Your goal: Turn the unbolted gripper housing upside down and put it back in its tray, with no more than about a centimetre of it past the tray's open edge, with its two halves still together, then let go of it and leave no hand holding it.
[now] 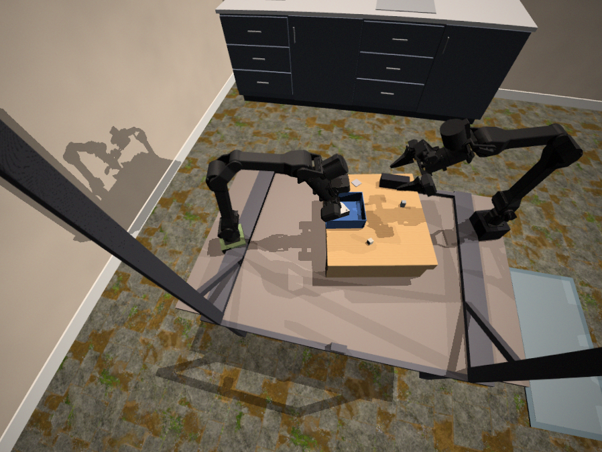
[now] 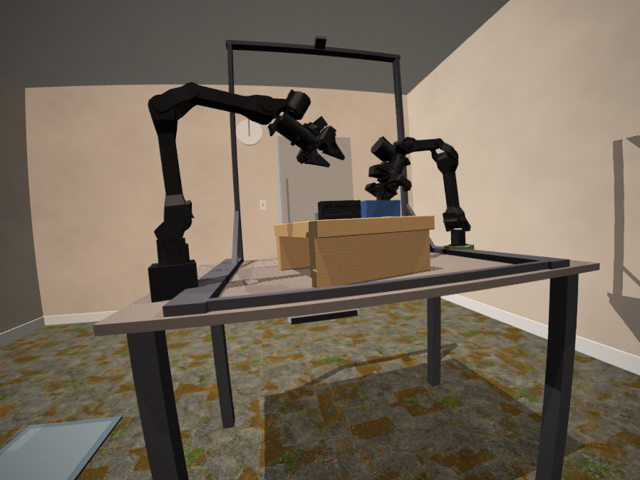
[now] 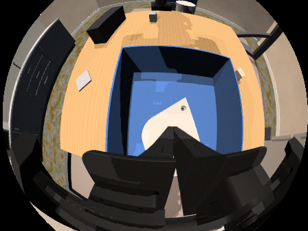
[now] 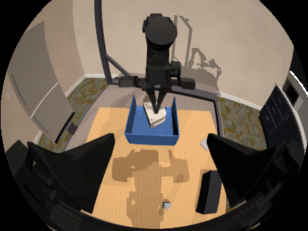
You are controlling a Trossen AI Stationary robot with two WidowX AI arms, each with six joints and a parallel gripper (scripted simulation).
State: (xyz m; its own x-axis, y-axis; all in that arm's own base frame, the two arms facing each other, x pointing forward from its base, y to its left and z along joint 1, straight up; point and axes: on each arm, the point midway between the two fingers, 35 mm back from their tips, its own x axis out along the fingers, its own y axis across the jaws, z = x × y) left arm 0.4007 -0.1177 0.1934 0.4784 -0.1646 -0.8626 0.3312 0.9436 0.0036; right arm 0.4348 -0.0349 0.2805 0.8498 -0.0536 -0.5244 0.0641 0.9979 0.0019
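Now: the blue tray 10 mm behind my left hand, 60 mm to the right of it and 50 mm below it. The rest, counted from my left hand: wooden block 10 mm behind, 140 mm to the right, 130 mm below; then white gripper housing 10 mm behind, 10 mm to the right, 40 mm below; then flat grey plate 140 mm ahead, 100 mm to the right, 60 mm below.
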